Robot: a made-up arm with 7 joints.
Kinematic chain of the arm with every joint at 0, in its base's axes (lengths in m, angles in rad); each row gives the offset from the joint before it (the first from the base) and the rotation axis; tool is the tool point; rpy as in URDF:
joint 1: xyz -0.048 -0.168 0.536 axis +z
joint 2: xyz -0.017 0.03 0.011 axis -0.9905 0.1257 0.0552
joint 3: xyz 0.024 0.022 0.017 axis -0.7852 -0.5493 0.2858
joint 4: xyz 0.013 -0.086 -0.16 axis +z
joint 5: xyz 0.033 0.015 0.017 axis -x
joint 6: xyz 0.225 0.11 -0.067 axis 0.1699 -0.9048 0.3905
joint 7: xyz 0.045 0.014 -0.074 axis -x
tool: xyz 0.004 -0.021 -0.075 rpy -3.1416 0 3.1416
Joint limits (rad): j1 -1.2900..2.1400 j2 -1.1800..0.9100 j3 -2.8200..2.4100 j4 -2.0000..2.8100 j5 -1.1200..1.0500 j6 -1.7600..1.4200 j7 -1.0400..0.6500
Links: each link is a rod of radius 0.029 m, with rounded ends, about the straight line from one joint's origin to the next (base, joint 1, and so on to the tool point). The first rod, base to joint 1, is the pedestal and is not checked.
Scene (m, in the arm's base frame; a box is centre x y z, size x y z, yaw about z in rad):
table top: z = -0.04
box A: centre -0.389 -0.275 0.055 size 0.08 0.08 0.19 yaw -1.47
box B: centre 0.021 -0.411 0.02 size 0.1 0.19 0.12 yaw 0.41
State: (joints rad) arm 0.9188 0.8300 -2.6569 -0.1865 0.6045 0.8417 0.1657
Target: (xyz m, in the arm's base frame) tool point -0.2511 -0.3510 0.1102
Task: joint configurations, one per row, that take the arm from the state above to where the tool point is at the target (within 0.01 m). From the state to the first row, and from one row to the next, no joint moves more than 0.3 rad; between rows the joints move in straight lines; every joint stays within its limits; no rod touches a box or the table.
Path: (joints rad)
1: 0.8867 0.7234 -2.4181 -0.0175 0.6083 0.8099 0.2854
2: 0.8545 0.6168 -2.1793 0.1515 0.6122 0.7780 0.4052
3: 0.8224 0.5101 -1.9405 0.3206 0.6160 0.7462 0.5249
4: 0.9281 0.6434 -1.9924 0.0858 0.7607 0.5267 0.5666
5: 1.0338 0.7767 -2.0442 -0.1490 0.9053 0.3073 0.6083
6: 1.1395 0.9100 -2.0960 -0.3837 1.0500 0.0878 0.6500

